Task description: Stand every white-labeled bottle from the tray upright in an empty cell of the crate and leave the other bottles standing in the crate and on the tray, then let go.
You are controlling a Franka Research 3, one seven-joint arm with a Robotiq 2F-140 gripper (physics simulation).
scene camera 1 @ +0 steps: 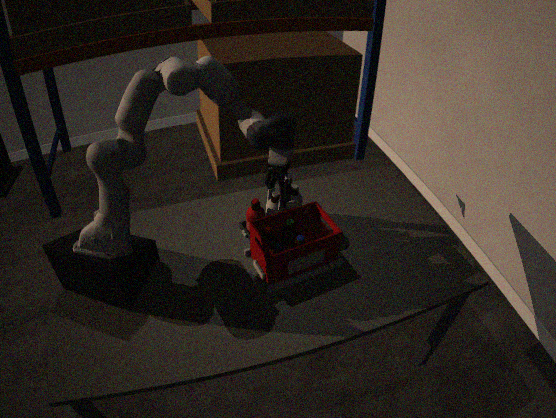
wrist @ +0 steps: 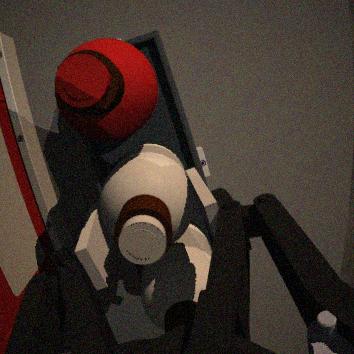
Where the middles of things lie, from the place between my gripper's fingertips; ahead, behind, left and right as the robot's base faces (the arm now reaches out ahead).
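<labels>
With the red bottle (wrist: 105,89) in sight, I find my gripper 80 mm beyond it and 40 mm to the left of it now.
</labels>
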